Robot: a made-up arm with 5 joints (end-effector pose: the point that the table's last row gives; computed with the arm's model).
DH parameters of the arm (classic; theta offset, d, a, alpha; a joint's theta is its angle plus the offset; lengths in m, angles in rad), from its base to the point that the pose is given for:
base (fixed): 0.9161 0 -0.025 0
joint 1: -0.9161 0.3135 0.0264 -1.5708
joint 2: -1.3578 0 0.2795 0
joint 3: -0.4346 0 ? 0
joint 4: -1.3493 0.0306 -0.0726 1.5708
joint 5: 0.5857 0 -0.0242 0
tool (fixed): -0.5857 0.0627 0 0
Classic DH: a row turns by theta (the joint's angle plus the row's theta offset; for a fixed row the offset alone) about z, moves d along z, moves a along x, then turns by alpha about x.
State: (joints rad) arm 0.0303 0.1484 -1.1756 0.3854 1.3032
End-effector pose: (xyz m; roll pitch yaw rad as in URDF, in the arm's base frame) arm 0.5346 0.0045 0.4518 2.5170 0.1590 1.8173
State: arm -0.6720 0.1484 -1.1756 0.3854 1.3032
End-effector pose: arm 0.4202 -0.3565 0.4518 2.5170 0.1590 1.1150
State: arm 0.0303 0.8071 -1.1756 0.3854 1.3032
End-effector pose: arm 0.5096 0.0037 0.1022 -3.1254 -0.0044 1.8687
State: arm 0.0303 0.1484 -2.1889 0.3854 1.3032
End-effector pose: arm 0.4390 0.0016 0.8705 1.4833 0.2666 1.5780
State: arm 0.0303 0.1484 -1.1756 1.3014 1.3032
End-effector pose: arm 0.4906 0.0031 0.3851 -2.8768 -0.0716 1.8591
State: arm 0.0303 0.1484 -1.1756 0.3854 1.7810
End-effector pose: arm 0.5266 0.0103 0.4459 2.5103 -0.1253 1.4318
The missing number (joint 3, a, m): -0.3536
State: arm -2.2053 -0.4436 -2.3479 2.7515 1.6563
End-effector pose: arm -0.0461 -0.0814 0.8759 3.1016 -0.0034 -0.7199
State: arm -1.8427 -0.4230 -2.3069 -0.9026 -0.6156
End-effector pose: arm 0.0364 0.0488 0.9437 0.2995 -0.3952 -2.5187
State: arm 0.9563 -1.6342 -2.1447 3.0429 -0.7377
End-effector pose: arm -0.2762 -0.3302 0.6045 -2.5943 0.5200 -1.2985
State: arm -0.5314 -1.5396 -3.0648 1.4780 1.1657
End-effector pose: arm -0.5837 0.3222 0.4047 0.0139 0.0059 0.6343
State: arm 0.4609 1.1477 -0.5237 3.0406 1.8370
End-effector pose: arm 0.1085 0.0580 0.1279 0.5075 -0.1318 2.2637
